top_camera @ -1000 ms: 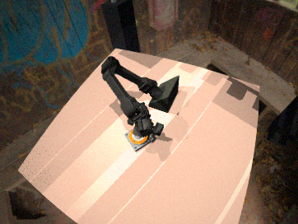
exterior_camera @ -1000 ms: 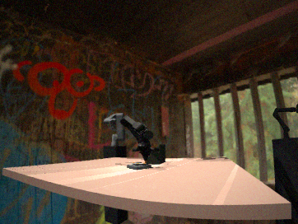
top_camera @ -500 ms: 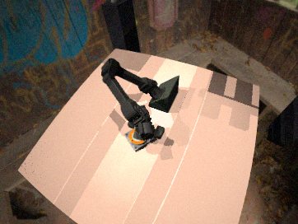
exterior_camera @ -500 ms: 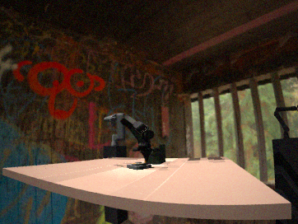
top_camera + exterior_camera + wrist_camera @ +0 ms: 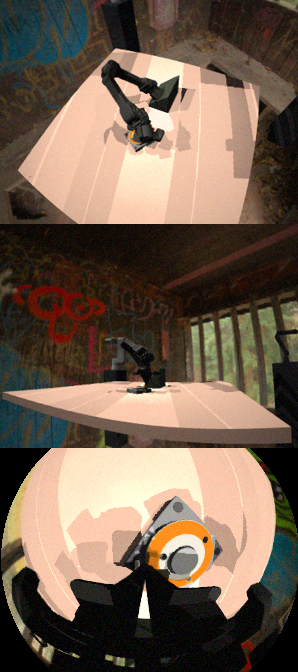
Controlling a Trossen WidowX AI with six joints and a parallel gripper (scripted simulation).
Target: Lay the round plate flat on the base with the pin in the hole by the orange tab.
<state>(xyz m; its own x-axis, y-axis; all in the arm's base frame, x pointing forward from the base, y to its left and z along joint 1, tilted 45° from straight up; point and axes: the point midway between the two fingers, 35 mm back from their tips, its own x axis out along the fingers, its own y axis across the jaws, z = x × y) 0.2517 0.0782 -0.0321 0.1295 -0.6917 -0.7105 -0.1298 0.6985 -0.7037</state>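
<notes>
My gripper tip is 50 mm to the left of the grey square base, 20 mm above it and 10 mm short of it.
</notes>
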